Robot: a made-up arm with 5 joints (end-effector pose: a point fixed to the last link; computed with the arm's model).
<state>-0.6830 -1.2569 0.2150 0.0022 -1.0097</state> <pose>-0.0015 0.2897 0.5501 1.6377 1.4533 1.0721</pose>
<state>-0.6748 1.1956 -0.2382 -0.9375 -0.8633</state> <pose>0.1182 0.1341 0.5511 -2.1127 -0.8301 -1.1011</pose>
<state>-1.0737 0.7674 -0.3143 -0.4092 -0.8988</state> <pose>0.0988 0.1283 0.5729 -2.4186 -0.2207 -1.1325</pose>
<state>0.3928 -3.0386 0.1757 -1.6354 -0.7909</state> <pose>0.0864 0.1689 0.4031 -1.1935 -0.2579 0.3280</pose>
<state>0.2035 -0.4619 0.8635 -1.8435 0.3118</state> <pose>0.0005 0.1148 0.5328 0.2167 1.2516 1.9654</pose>
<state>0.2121 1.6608 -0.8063 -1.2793 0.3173</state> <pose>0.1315 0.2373 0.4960 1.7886 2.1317 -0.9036</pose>
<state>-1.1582 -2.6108 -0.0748 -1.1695 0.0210</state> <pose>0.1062 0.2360 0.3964 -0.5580 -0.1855 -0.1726</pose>
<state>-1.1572 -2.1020 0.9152 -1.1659 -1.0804</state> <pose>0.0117 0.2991 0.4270 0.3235 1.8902 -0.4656</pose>
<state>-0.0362 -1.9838 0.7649 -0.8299 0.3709</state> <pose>-0.0403 0.2053 0.4280 0.1216 0.4218 0.5577</pose>
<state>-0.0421 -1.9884 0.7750 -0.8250 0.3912</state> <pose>-0.0399 0.2060 0.4279 0.1248 0.4055 0.5414</pose>
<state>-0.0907 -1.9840 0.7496 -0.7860 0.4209</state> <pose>-0.0378 0.2149 0.4291 0.1903 0.3661 0.4844</pose>
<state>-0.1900 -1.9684 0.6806 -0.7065 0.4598</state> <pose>-0.0319 0.2331 0.4326 0.3261 0.2945 0.3778</pose>
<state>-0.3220 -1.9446 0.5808 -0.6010 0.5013</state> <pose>-0.0207 0.2556 0.4386 0.5015 0.1942 0.2394</pose>
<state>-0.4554 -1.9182 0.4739 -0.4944 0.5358</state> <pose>-0.0060 0.2755 0.4464 0.6732 0.0840 0.1044</pose>
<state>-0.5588 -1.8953 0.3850 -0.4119 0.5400</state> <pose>0.0070 0.2887 0.4534 0.8043 0.0083 0.0137</pose>
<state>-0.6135 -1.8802 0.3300 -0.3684 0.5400</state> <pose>0.0144 0.2950 0.4578 0.8778 -0.0367 -0.0266</pose>
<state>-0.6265 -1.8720 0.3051 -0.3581 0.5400</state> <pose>0.0164 0.2967 0.4596 0.9036 -0.0529 -0.0292</pose>
